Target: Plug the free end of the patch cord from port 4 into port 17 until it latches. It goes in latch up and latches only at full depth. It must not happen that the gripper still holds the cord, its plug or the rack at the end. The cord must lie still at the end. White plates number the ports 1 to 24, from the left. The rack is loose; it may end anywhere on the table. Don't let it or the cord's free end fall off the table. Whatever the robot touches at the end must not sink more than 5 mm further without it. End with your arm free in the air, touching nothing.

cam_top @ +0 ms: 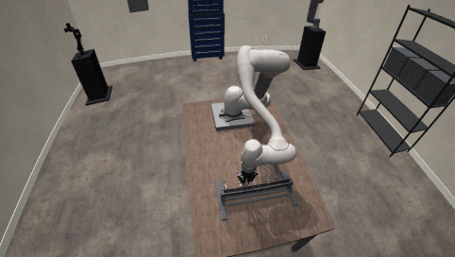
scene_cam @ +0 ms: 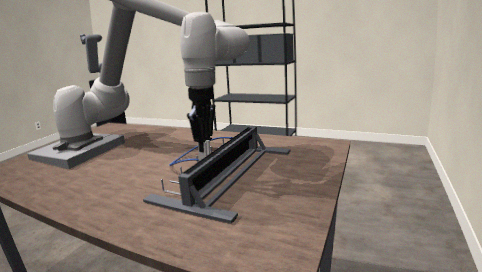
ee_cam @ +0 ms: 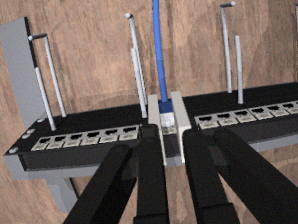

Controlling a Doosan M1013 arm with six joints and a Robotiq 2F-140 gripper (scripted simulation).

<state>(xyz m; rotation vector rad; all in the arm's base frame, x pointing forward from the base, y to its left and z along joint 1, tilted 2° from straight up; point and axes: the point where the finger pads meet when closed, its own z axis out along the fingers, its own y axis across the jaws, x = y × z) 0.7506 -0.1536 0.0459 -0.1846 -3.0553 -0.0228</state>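
The plug lies 30 mm below my hand and 10 mm ahead of it.
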